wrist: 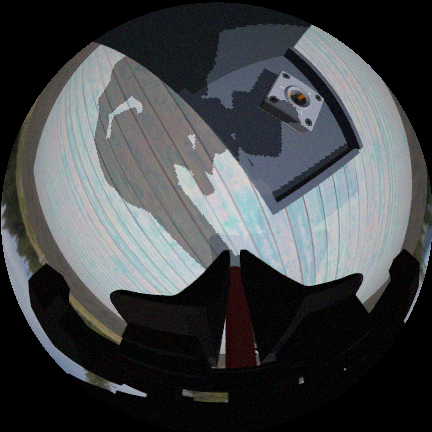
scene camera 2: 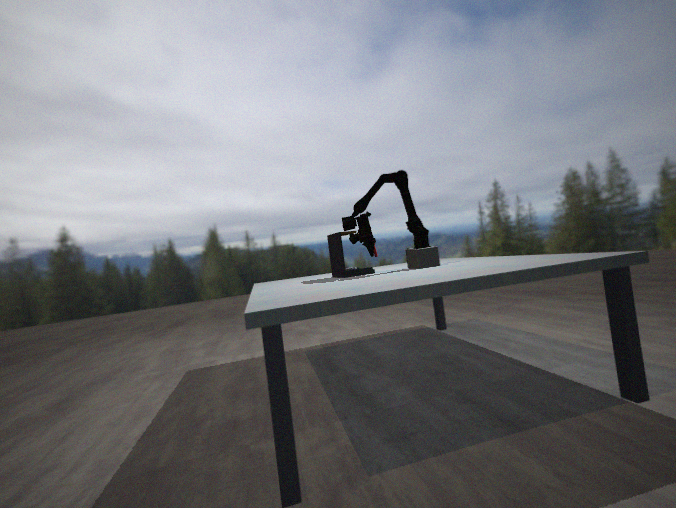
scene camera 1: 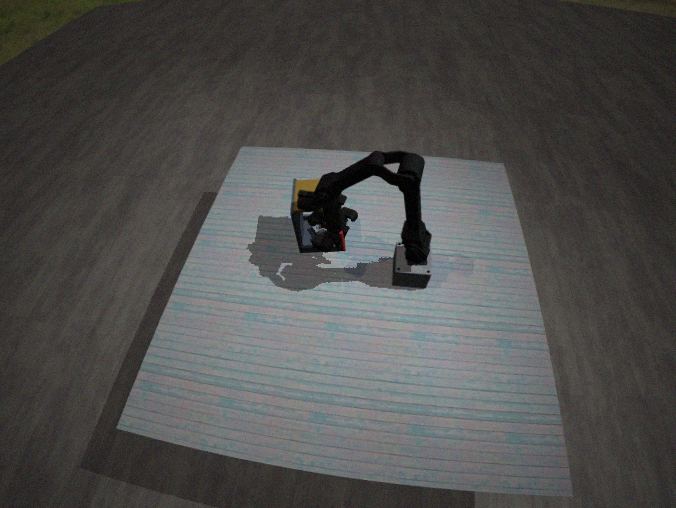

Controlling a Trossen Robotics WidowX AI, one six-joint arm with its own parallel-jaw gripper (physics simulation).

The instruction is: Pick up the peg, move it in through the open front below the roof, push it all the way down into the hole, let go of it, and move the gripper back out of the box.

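Places are measured from the arm's base along level axes (x left, y up, z ahead), in millimetres.
Pixels of known places: gripper, fingertip midpoint: (wrist: 234, 255) (scene camera 2: 372, 256) (scene camera 1: 338, 246); arm's base, link origin: (scene camera 2: 422, 247) (scene camera 1: 416, 256).
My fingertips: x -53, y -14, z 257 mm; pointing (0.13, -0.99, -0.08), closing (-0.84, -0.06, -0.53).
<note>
Ahead of a thing's pixels: the offset from my fingertips to its top centre. "spot": to the spot under its first point. Level surfaces: height alone.
The red peg @(dz -13, dx +6, dy +78 mm) (scene camera 1: 343, 240) (scene camera 2: 375, 252) (wrist: 240, 320) is held between the fingers of my gripper (wrist: 234, 255), which is shut on it. The peg leans slightly in the scene camera 2 view, above table height at the open front of the box. The box has a yellow roof @(spot: dz +106, dx -144, dy +139 mm) (scene camera 1: 306, 187), a dark upright wall (scene camera 2: 336, 255) and a grey floor @(dy -77 mm) (wrist: 305, 160). On that floor stands a light grey block @(dz +74, dx -123, dy -44 mm) (wrist: 312, 107) with the round hole @(spot: dz +75, dx -128, dy -54 mm) (wrist: 298, 97) in its top. The peg is outside the hole and apart from the block. The arm hides part of the box in the scene camera 1 view.
The arm's grey base block (scene camera 1: 410, 277) (scene camera 2: 422, 257) stands to the right of the box on the striped table (scene camera 1: 338, 371) (scene camera 2: 437, 284). A raised rim @(spot: dz -9, dx -110, dy -69 mm) (wrist: 317, 172) edges the box floor. A large dark panel @(spot: dz +139, dx -46, dy +20 mm) (wrist: 160, 45) fills the top of the wrist view.
</note>
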